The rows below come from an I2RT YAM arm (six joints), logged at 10 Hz.
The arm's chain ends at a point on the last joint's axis. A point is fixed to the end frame.
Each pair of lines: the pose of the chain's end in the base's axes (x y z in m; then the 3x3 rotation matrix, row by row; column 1 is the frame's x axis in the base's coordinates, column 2 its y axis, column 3 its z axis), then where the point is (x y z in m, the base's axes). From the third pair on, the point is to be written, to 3 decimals.
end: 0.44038, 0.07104, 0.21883; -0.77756, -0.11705, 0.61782; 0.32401, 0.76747, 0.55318; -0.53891, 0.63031, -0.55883
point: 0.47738 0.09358 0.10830
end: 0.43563, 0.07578, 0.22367; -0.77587, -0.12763, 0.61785; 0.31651, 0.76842, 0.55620; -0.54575, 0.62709, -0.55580
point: 0.47330 0.09828 0.11335
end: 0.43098, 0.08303, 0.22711; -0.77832, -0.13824, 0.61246; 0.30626, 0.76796, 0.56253; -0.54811, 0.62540, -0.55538
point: 0.469 0.106 0.117
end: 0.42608, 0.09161, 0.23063; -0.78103, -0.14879, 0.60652; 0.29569, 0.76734, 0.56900; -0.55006, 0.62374, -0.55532
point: 0.464 0.115 0.120
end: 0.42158, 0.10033, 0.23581; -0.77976, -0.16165, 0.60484; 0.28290, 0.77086, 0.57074; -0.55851, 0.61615, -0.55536
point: 0.460 0.123 0.126
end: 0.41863, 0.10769, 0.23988; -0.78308, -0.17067, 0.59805; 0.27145, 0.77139, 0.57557; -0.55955, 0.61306, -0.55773
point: 0.457 0.130 0.130
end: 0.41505, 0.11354, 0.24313; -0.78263, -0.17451, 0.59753; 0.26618, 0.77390, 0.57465; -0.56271, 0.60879, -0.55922
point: 0.453 0.136 0.133
